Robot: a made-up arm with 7 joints. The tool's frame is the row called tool. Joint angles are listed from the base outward.
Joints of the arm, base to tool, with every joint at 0 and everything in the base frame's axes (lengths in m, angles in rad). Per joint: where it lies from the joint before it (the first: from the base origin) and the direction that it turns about. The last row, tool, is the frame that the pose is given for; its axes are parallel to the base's.
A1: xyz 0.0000 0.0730 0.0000 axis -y
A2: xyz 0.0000 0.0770 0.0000 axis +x
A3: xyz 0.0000 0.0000 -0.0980 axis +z
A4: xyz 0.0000 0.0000 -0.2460 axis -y
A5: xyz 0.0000 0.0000 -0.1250 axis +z
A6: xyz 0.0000 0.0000 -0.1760 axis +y
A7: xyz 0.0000 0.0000 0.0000 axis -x
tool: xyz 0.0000 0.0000 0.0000
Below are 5 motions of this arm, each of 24 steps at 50 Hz.
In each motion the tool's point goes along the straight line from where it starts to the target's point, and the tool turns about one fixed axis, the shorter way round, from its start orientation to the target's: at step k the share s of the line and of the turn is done. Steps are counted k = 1, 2, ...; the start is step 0. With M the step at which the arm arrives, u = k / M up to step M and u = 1 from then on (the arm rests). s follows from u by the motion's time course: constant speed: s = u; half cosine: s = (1 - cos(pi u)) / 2; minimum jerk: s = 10 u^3 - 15 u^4 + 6 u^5.
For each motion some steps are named. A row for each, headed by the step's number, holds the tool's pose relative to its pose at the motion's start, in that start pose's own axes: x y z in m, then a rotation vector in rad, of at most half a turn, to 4 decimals.
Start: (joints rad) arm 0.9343 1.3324 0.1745 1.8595 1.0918 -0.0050 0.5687
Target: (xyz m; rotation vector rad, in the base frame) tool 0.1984 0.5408 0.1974 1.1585 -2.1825 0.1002
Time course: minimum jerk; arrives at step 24
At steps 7, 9, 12, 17, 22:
7: -0.0083 0.0106 0.0148 0.1457 0.1006 -0.0724
9: -0.0151 0.0192 0.0268 0.2635 0.1819 -0.1309
12: -0.0274 0.0348 0.0487 0.4787 0.3305 -0.2377
17: -0.0464 0.0590 0.0826 0.8116 0.5604 -0.4031
22: -0.0544 0.0693 0.0969 0.9525 0.6577 -0.4731

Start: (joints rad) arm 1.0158 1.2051 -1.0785 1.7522 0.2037 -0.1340 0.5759
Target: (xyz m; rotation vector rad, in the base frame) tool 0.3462 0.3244 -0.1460 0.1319 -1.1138 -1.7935
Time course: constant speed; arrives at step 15
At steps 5, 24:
5: -0.0055 -0.0264 -0.0087 -0.0415 0.0181 0.0070
24: -0.0166 -0.0792 -0.0262 -0.1246 0.0542 0.0210

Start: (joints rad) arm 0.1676 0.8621 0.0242 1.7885 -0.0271 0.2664 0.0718
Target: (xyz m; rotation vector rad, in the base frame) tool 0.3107 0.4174 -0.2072 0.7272 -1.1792 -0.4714
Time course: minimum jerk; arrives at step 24
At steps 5, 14, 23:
5: -0.0059 -0.0020 0.0011 -0.0039 0.0255 0.0040
14: -0.0594 -0.0199 0.0106 -0.0394 0.2581 0.0406
23: -0.0909 -0.0305 0.0163 -0.0602 0.3947 0.0622

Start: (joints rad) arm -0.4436 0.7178 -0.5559 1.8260 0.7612 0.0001 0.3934
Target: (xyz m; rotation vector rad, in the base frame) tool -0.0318 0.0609 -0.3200 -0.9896 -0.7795 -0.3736
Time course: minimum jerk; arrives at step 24
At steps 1, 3, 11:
1: 0.0000 -0.0001 0.0000 0.0000 0.0000 0.0001
3: -0.0006 -0.0031 -0.0007 -0.0007 0.0007 0.0013
11: -0.0155 -0.0824 -0.0197 -0.0187 0.0189 0.0336

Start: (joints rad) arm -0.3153 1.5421 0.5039 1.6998 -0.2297 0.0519 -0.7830
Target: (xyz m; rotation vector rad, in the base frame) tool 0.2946 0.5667 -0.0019 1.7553 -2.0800 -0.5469
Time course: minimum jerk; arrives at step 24
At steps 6, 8, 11, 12, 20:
6: -0.0098 -0.0042 0.0060 0.0059 0.0133 0.0254
8: -0.0199 -0.0085 0.0122 0.0119 0.0269 0.0514
11: -0.0400 -0.0171 0.0246 0.0240 0.0541 0.1035
12: -0.0473 -0.0203 0.0292 0.0284 0.0641 0.1225
20: -0.0913 -0.0391 0.0563 0.0549 0.1237 0.2364

